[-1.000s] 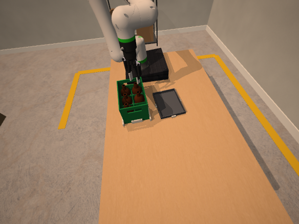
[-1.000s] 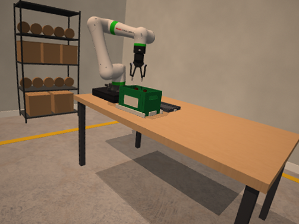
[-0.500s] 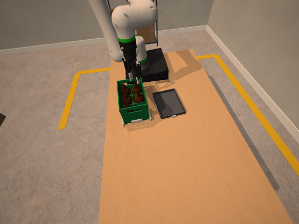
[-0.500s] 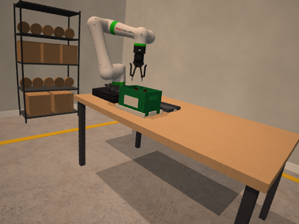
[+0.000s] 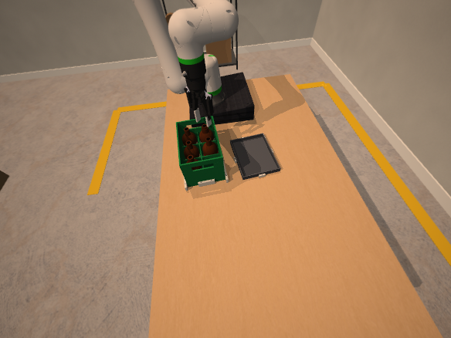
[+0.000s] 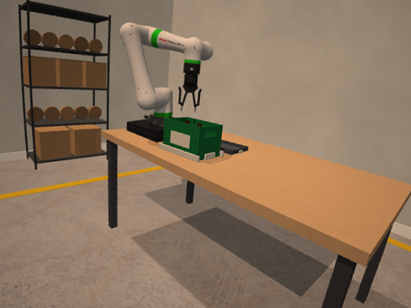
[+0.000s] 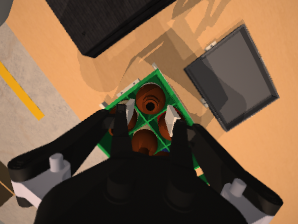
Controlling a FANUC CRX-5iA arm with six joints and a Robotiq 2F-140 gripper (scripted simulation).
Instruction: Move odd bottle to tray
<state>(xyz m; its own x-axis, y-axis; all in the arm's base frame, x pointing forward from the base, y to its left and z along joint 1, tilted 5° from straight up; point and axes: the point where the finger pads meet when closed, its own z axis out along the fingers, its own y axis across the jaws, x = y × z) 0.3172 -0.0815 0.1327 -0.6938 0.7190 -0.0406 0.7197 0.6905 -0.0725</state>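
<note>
The glass bottle lies 130 mm below my hand. Round my hand: dark grey tray (220 mm to the left, 200 mm below, 120 mm ahead); then green crate (130 mm below, 90 mm ahead, 40 mm to the right).
</note>
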